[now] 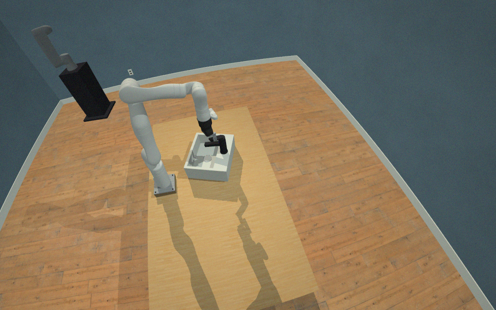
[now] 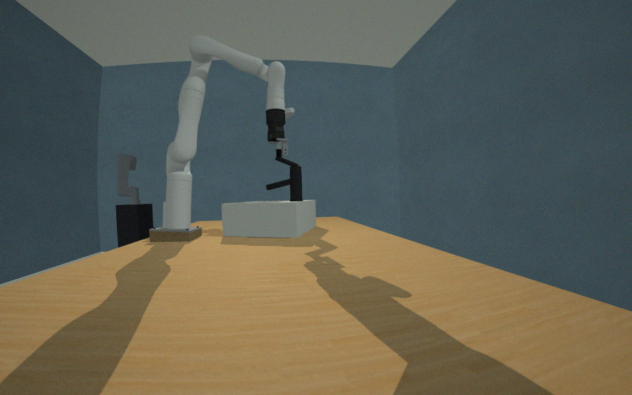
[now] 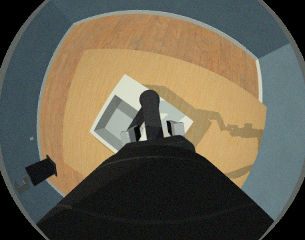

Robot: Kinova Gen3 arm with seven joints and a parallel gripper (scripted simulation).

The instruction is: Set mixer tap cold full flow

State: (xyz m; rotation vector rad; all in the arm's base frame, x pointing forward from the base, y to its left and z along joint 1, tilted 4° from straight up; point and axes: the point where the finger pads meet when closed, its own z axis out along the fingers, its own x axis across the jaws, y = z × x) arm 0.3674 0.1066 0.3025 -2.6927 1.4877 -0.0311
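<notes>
Right now the lever is 2 cm ahead of my hand, 1 cm to the left of it and 4 cm below it. Round my hand: white basin (6 cm behind, 6 cm to the left, 28 cm below).
</notes>
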